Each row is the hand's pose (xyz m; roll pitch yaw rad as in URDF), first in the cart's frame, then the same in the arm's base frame.
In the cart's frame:
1: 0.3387 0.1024 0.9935 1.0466 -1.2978 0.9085
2: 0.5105 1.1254 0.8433 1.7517 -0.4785 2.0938
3: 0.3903 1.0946 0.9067 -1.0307 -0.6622 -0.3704
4: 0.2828 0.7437 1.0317 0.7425 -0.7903 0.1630
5: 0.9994 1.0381 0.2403 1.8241 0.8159 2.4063
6: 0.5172 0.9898 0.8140 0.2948 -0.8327 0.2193
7: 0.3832 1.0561 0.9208 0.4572 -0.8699 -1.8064
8: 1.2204 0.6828 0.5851 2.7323 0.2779 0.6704
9: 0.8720 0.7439 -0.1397 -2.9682 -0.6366 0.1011
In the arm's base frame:
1: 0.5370 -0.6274 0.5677 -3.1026 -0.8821 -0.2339
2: 0.0367 0.0198 1.2231 0.8997 -1.1701 -2.6027
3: 0.0234 -0.1157 1.2527 -0.2945 -0.1166 0.2339
4: 0.2147 -0.4056 1.0804 1.7886 -0.5044 0.3933
5: -0.0295 0.6120 0.7179 1.3052 0.0810 3.0670
6: 0.0881 -0.0230 1.1014 1.3928 -0.5587 0.3717
7: 0.0474 -0.1439 1.2336 0.1858 -0.0408 -0.7693
8: 0.4973 0.5004 0.6545 -2.8279 -0.2005 1.6066
9: -0.2061 0.5275 0.2609 -2.0122 -0.3820 0.5085

